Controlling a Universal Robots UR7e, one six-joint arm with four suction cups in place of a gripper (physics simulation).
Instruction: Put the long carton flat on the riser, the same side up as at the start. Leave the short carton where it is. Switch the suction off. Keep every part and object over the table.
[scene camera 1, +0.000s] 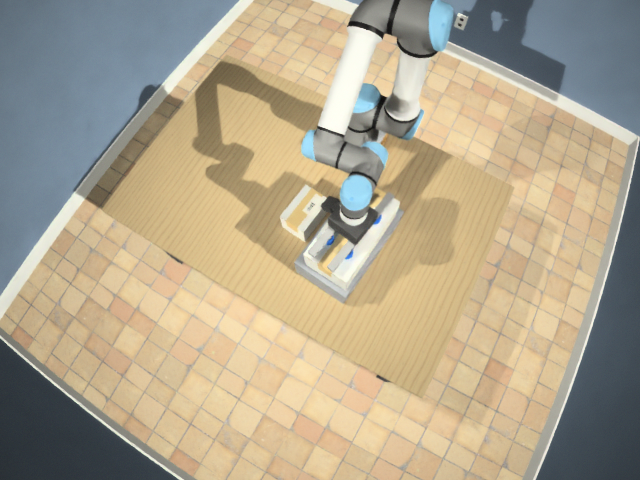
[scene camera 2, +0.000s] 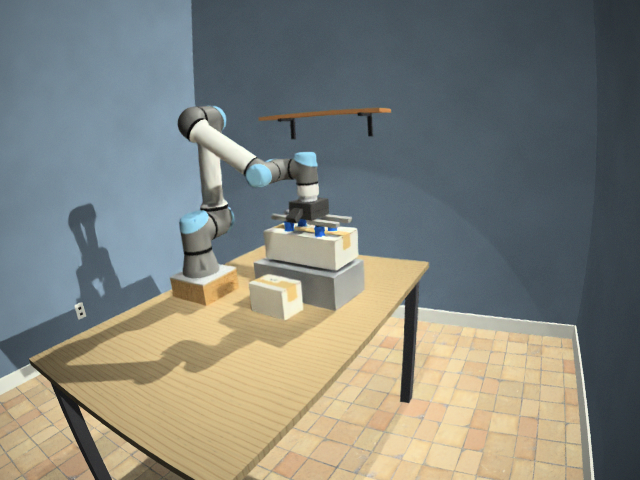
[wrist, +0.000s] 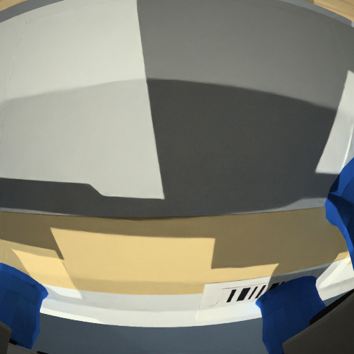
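Seen in the pictures: hand, its tool point: (scene camera 2: 310, 233); arm's base, origin of its link: (scene camera 1: 358, 133) (scene camera 2: 201, 271).
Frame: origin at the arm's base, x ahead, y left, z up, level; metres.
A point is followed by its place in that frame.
The long white carton (scene camera 1: 362, 258) @[x 0.484, y 0.235, z 0.152 m] (scene camera 2: 297, 249) @[x 0.400, y 0.093, z 0.099 m] (wrist: 150, 260), with tan tape and a barcode label on top, lies level at the top of the grey riser (scene camera 1: 320, 280) @[x 0.575, y 0.143, z 0.032 m] (scene camera 2: 347, 283) @[x 0.573, y 0.121, z -0.016 m]. A thin dark line runs under it; I cannot tell whether it touches the riser. It is roughly in line with the riser. My gripper (scene camera 1: 354, 229) @[x 0.417, y 0.166, z 0.139 m] (scene camera 2: 310, 227) @[x 0.417, y 0.166, z 0.139 m] (wrist: 156, 306) is upright over the carton, its blue suction cups against the taped top; it is shut on the long carton. The short carton (scene camera 1: 298, 210) @[x 0.391, y -0.040, z 0.018 m] (scene camera 2: 265, 299) @[x 0.364, y -0.076, z -0.027 m] stands on the table beside the riser, tape up, apart from the long carton.
The wooden table (scene camera 1: 258, 279) @[x 0.650, y -0.064, z -0.087 m] (scene camera 2: 232, 403) @[x 0.563, y -0.527, z -0.086 m] carries the riser, the short carton and the arm's wooden base block (scene camera 2: 204, 289) @[x 0.108, y -0.103, z -0.022 m]. The short carton stands close to the riser's long side. A wall shelf (scene camera 2: 325, 113) is high behind the arm.
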